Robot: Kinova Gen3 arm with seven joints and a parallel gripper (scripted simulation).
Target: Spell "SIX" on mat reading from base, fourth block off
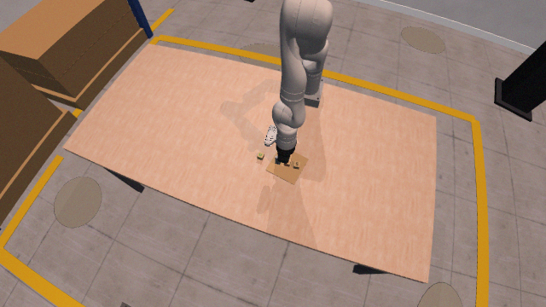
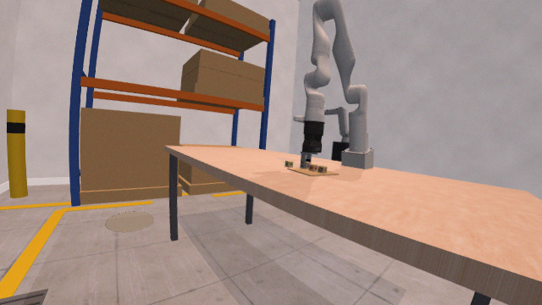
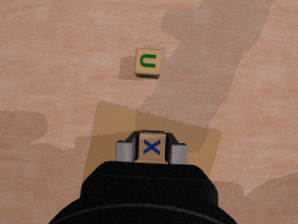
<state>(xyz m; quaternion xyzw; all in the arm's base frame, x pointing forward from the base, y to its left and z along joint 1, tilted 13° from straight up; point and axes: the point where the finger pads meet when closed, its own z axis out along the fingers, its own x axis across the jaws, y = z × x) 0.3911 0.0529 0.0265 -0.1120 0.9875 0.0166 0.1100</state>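
The block is 1 cm behind my hand, 4 cm to the left of it and 1 cm below it. From my hand the other things lie so: tan mat (4 cm to the left, 2 cm below).
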